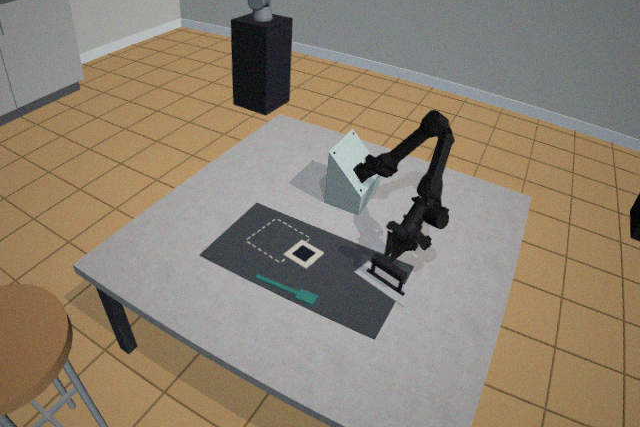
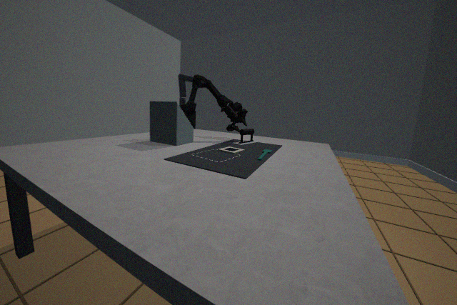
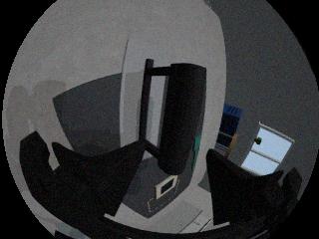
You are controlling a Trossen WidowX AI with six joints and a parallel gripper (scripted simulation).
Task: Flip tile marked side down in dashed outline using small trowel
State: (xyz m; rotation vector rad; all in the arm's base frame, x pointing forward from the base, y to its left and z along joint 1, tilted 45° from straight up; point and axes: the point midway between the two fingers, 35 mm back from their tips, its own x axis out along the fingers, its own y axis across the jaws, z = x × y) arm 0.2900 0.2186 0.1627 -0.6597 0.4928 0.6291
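My gripper tip is now 2 cm short of the black-handled tool, 1 cm to the left of it and 5 cm above it. From my gripper tip the other things lie so: green flat tool (22 cm ahead, 22 cm to the right, 8 cm below); tile (6 cm ahead, 27 cm to the right, 8 cm below); dark mat (8 cm ahead, 25 cm to the right, 10 cm below).
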